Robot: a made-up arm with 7 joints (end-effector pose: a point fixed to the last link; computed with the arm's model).
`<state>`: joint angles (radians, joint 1 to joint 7).
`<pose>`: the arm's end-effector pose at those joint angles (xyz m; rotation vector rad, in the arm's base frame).
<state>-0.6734 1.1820 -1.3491 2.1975 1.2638 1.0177 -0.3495</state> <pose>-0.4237 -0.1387 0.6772 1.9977 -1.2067 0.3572</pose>
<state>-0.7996 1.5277 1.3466 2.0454 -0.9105 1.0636 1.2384</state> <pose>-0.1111 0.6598 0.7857 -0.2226 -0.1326 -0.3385</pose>
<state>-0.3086 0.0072 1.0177 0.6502 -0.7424 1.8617 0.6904</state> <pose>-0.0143 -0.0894 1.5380 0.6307 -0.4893 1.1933</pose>
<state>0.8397 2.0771 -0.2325 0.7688 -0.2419 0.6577 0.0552</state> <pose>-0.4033 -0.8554 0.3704 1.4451 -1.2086 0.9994</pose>
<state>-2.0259 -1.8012 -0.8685 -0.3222 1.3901 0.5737 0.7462</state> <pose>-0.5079 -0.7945 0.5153 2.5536 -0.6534 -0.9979</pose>
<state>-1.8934 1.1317 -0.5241 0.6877 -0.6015 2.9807 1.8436</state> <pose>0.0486 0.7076 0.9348 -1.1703 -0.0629 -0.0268</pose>
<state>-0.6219 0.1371 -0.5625 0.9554 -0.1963 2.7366 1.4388</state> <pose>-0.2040 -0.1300 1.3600 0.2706 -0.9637 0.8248</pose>
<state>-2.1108 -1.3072 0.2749 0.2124 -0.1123 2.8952 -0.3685</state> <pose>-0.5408 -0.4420 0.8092 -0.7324 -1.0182 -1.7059</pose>
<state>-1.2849 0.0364 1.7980 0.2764 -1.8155 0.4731 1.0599</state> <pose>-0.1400 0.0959 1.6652 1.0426 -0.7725 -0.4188</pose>
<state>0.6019 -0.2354 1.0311 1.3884 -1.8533 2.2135 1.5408</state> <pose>0.0326 0.2112 1.3478 -0.1405 0.8347 2.1528</pose>
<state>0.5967 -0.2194 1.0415 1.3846 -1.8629 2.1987 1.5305</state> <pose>0.0202 0.2048 1.3502 -0.1540 0.7927 2.1443</pose>
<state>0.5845 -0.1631 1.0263 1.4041 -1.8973 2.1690 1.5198</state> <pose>-0.0145 0.1930 1.3474 -0.2130 0.7139 2.0778</pose>
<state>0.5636 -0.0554 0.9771 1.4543 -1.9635 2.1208 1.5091</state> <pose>-0.0736 0.1774 1.3319 -0.3191 0.5896 1.9314</pose>
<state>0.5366 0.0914 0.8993 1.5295 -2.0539 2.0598 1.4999</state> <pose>-0.1411 0.1633 1.2988 -0.4395 0.4361 1.7167</pose>
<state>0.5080 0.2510 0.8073 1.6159 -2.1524 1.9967 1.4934</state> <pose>-0.1964 0.1535 1.2535 -0.5389 0.2836 1.4724</pose>
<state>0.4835 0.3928 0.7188 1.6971 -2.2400 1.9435 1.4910</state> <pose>-0.2294 0.1467 1.2095 -0.6009 0.1637 1.2507</pose>
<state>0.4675 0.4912 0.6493 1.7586 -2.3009 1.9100 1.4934</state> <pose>-0.2429 0.1413 1.1787 -0.6282 0.0959 1.0949</pose>
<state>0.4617 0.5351 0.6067 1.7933 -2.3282 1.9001 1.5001</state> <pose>-0.2435 0.1379 1.1653 -0.6320 0.0826 1.0223</pose>
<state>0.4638 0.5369 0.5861 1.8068 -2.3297 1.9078 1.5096</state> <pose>-0.2374 0.1368 1.1650 -0.6239 0.1079 1.0127</pose>
